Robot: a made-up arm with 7 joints. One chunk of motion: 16 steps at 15 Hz.
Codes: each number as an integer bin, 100 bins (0 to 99) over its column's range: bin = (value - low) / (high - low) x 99, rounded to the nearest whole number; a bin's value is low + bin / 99 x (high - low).
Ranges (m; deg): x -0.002..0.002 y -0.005..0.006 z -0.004..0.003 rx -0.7..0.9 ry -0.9..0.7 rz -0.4..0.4
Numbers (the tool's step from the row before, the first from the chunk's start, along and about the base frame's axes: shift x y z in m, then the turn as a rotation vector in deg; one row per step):
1: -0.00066 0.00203 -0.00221 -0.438 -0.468 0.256
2: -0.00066 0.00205 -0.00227 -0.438 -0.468 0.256
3: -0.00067 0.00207 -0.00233 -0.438 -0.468 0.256
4: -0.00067 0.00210 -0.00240 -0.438 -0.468 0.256
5: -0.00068 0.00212 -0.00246 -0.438 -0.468 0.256
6: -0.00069 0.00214 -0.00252 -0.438 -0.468 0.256
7: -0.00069 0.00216 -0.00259 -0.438 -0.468 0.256
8: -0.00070 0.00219 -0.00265 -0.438 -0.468 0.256
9: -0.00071 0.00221 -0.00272 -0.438 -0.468 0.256
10: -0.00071 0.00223 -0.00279 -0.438 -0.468 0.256
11: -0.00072 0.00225 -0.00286 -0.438 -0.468 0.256
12: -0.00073 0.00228 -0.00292 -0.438 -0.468 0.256
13: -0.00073 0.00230 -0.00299 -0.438 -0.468 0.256
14: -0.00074 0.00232 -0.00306 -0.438 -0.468 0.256
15: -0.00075 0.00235 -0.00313 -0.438 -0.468 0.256
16: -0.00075 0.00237 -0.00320 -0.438 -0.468 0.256
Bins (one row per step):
1: 33 63 25 16 27 81
2: 33 63 24 16 27 81
3: 33 64 24 16 27 81
4: 33 64 23 16 27 81
5: 33 64 22 16 27 81
6: 32 64 21 16 27 81
7: 32 64 20 16 27 81
8: 32 65 19 16 27 81
9: 32 65 18 16 27 81
10: 32 65 17 16 27 81
11: 32 65 16 16 27 81
12: 31 66 15 16 27 81
13: 31 66 14 16 27 81
14: 31 66 13 16 27 81
15: 31 66 12 16 27 81
16: 31 66 11 16 27 81

